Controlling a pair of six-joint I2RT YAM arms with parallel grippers.
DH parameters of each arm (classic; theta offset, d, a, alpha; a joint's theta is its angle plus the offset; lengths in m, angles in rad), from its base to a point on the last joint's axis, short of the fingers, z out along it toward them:
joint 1: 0 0.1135 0.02 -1.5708
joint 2: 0 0 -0.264 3.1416
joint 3: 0.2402 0 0.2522 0
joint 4: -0.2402 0 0.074 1.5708
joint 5: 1.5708 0 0 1.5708
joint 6: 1.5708 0.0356 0 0
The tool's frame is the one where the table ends.
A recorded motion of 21 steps. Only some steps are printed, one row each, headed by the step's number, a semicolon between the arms.
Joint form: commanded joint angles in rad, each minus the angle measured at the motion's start. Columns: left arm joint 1, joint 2, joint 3, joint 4, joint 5, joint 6; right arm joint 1, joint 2, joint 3, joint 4, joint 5, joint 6.
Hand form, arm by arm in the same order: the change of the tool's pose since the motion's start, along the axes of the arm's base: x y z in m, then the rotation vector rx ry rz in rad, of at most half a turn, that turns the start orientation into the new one. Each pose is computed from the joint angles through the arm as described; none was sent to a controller.
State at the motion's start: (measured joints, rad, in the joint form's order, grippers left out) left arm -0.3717 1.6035 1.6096 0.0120 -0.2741 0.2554; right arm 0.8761 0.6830 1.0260 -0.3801 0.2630 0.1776
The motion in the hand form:
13: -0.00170 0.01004 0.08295 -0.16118 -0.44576 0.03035; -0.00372 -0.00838 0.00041 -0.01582 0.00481 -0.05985
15: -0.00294 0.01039 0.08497 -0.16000 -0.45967 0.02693; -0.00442 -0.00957 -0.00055 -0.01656 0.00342 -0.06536
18: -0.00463 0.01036 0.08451 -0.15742 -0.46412 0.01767; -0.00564 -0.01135 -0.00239 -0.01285 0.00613 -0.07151
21: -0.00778 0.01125 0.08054 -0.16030 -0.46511 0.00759; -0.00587 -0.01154 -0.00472 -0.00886 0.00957 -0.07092
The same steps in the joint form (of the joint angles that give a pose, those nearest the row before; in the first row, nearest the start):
13: 0.0226 0.0746 0.2207 0.3302 -0.0062 0.0085; -0.0050 -0.0224 0.0089 -0.0453 0.0551 -0.0042
15: 0.0229 0.0733 0.2221 0.3414 -0.0012 0.0135; -0.0055 -0.0290 0.0040 -0.0462 0.0602 -0.0056
18: 0.0221 0.0661 0.2104 0.3496 0.0081 0.0153; -0.0056 -0.0399 -0.0046 -0.0489 0.0660 -0.0007
21: 0.0223 0.0466 0.1716 0.3694 0.0173 0.0101; -0.0054 -0.0460 -0.0153 -0.0450 0.0654 0.0048

